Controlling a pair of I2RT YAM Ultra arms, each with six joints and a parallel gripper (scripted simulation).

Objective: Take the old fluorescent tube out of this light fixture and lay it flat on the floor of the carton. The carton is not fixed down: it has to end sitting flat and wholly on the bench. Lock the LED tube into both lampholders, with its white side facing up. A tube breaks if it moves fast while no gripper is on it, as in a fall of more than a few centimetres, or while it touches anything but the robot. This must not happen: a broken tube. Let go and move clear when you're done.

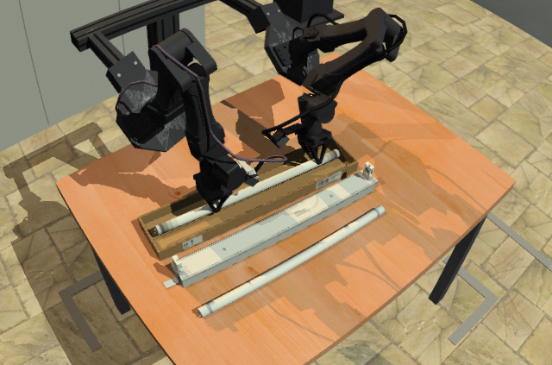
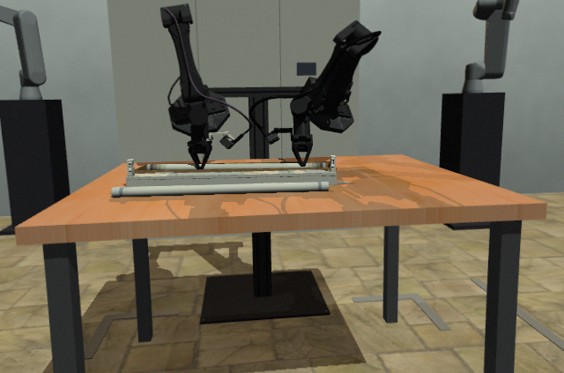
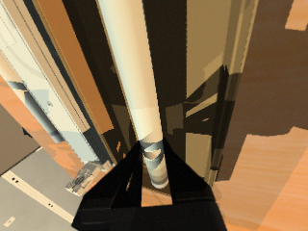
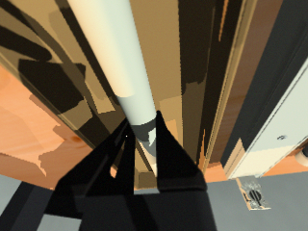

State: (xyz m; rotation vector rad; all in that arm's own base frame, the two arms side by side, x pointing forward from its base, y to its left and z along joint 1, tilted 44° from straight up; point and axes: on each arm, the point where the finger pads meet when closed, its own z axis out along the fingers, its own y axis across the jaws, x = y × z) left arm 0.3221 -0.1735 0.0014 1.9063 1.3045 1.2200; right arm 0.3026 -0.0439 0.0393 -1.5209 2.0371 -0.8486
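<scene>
Right now my right hand is 150 mm short of the light fixture, 100 mm to the right of it and 20 mm below it.
</scene>
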